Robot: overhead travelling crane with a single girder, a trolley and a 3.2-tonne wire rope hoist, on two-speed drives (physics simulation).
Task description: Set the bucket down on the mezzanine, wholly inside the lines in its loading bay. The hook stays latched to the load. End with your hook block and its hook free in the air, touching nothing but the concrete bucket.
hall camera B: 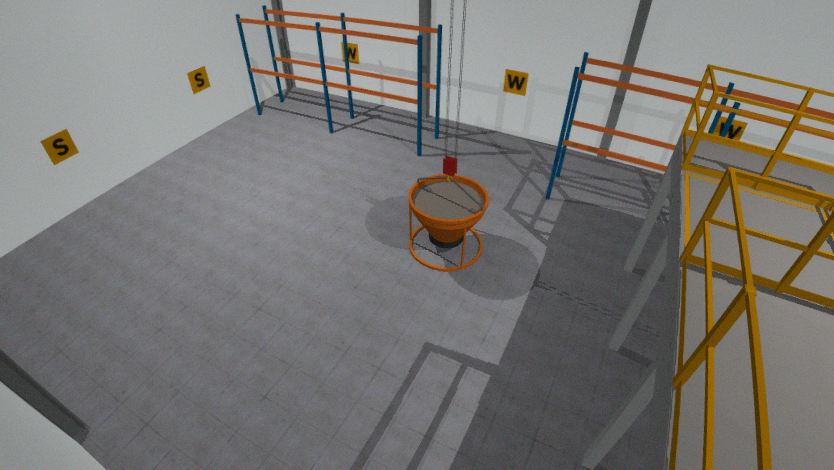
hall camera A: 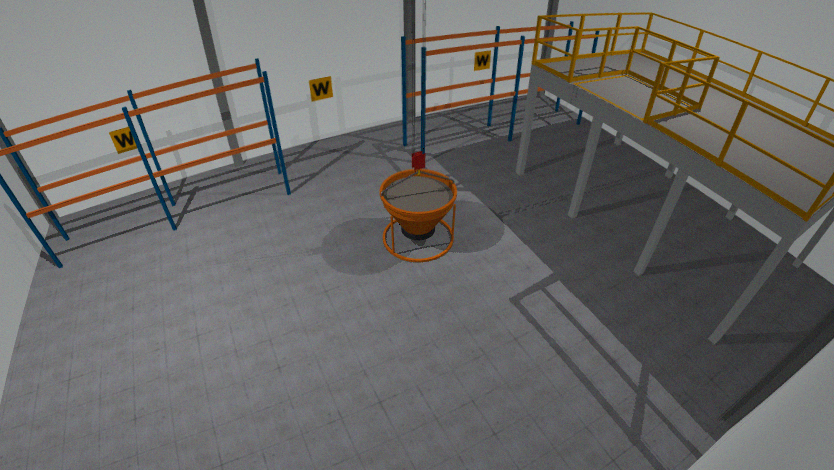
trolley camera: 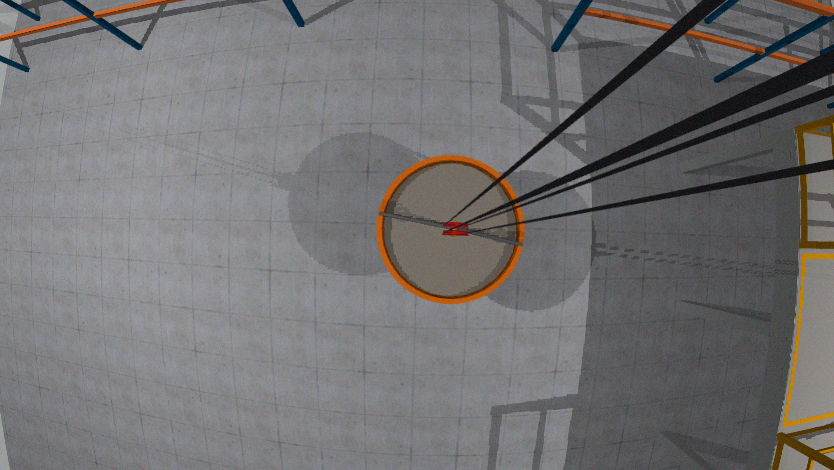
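The orange concrete bucket hangs upright above the hall floor, its shadows lying apart from its bottom ring. The hook under the red hook block is latched to the bucket's bail; the latch is too small to see in detail. The mezzanine stands to the right of the bucket, with its deck higher than the bucket in hall camera A. The yellow lines of the loading bay lie at its near edge, partly outside the trolley camera's view.
Yellow railings edge the mezzanine and flank the bay. One blue and orange rack stands along the W wall on the left. Another rack stands behind the bucket, towards the mezzanine.
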